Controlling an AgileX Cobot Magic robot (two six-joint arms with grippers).
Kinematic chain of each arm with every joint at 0, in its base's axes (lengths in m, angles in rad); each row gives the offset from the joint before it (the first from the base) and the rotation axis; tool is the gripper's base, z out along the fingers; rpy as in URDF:
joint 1: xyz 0 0 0.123 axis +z
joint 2: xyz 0 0 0 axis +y
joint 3: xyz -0.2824 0 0.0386 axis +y
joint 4: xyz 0.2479 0 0.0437 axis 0.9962 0 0.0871
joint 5: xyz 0 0 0 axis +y
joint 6: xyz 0.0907 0 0.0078 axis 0.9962 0 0.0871
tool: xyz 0 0 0 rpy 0 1.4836 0
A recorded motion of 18 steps. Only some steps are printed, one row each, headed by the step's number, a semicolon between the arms.
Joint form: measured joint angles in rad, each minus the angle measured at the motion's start. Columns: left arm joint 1, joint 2, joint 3, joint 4, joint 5, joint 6; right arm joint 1, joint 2, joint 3, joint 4, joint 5, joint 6.
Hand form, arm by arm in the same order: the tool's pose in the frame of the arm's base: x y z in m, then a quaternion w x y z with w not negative. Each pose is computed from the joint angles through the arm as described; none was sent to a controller.
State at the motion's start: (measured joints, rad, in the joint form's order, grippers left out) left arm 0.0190 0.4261 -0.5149 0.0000 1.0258 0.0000; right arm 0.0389 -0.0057 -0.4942 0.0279 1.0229 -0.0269
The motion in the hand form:
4: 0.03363 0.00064 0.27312 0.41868 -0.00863 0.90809 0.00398; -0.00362 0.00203 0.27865 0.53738 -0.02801 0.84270 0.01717
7: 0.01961 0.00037 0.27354 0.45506 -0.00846 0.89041 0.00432; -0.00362 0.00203 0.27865 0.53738 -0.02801 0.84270 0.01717
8: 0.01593 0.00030 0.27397 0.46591 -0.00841 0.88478 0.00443; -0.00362 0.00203 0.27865 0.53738 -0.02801 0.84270 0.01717
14: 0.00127 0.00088 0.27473 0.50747 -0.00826 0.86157 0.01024; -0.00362 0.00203 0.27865 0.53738 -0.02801 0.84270 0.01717
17: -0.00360 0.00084 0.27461 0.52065 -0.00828 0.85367 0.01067; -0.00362 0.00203 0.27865 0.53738 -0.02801 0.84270 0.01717
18: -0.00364 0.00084 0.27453 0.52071 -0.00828 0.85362 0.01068; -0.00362 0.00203 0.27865 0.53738 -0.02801 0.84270 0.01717
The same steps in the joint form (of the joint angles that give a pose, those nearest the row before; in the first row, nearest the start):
4: 0.0000 -0.1829 0.0209 0.0000 0.0191 0.0000; 0.0000 0.0000 0.0000 0.0000 0.0000 0.0000
7: 0.0000 -0.2757 0.0262 0.0000 0.0256 0.0000; 0.0000 0.0000 0.0000 0.0000 0.0000 0.0000
8: 0.0001 -0.3002 0.0262 0.0000 0.0256 0.0001; 0.0000 0.0000 0.0000 0.0000 0.0000 0.0000
14: 0.0000 -0.3965 0.0262 0.0108 0.0266 0.0000; 0.0000 0.0000 0.0000 0.0000 0.0000 0.0000
17: 0.0000 -0.4283 0.0262 0.0115 0.0277 0.0000; 0.0000 0.0000 0.0000 0.0000 0.0000 0.0000
18: 0.0000 -0.4288 0.0265 0.0115 0.0277 0.0000; 0.0000 0.0000 0.0000 0.0000 0.0000 0.0000

